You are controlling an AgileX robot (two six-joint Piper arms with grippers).
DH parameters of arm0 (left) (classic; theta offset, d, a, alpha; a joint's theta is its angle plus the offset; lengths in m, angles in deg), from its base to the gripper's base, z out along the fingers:
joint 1: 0 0.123 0 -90
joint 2: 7.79 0 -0.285 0
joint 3: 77.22 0 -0.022 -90
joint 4: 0 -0.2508 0 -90
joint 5: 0 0 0.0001 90
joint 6: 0 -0.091 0 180
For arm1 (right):
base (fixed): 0 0 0 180
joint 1: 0 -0.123 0 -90
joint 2: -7.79 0 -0.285 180
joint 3: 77.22 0 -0.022 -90
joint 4: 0 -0.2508 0 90
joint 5: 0 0 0.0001 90
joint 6: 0 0.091 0 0
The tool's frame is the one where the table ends.
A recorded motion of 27 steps. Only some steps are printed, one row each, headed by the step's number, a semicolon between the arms.
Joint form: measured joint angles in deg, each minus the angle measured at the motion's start. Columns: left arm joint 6, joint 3, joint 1, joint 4, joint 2, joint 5; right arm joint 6, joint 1, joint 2, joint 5, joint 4, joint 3.
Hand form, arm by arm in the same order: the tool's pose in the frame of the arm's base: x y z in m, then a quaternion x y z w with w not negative. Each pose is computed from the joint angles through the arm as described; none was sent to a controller.
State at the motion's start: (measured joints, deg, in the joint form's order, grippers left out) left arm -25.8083 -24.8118 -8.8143 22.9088 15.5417 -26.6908; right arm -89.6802 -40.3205 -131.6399 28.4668 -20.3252 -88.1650
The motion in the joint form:
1: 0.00 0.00 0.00 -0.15 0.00 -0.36; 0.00 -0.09 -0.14 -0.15 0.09 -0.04
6: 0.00 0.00 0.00 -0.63 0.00 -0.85; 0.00 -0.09 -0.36 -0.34 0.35 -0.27
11: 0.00 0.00 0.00 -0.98 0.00 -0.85; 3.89 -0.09 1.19 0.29 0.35 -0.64
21: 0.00 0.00 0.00 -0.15 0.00 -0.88; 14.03 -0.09 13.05 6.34 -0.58 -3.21
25: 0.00 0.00 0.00 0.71 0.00 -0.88; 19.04 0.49 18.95 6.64 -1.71 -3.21
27: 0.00 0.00 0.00 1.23 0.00 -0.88; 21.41 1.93 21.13 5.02 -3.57 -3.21
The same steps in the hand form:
1: 0.0607 -0.0256 0.3019 0.15032 0.75561 -0.08741 0.63152; 0.3436 0.3122 0.0870 -0.81759 0.52918 0.02020 0.22609
6: 0.0605 -0.0256 0.3010 0.15362 0.75798 -0.08445 0.62828; 0.3445 0.3126 0.0862 -0.81827 0.52780 0.01797 0.22701
11: 0.0606 -0.0253 0.3009 0.15492 0.75806 -0.08169 0.62823; 0.3453 0.3137 0.1001 -0.79897 0.55199 0.02419 0.23741
21: 0.0604 -0.0259 0.3011 0.15192 0.75801 -0.08829 0.62813; 0.3384 0.3125 0.2047 -0.73989 0.59553 0.05046 0.30880
25: 0.0603 -0.0265 0.3014 0.14870 0.75777 -0.09506 0.62820; 0.3323 0.3028 0.2517 -0.69767 0.61971 0.06368 0.35379
27: 0.0602 -0.0268 0.3015 0.14675 0.75761 -0.09916 0.62822; 0.3369 0.2929 0.2709 -0.66020 0.64080 0.07204 0.38513

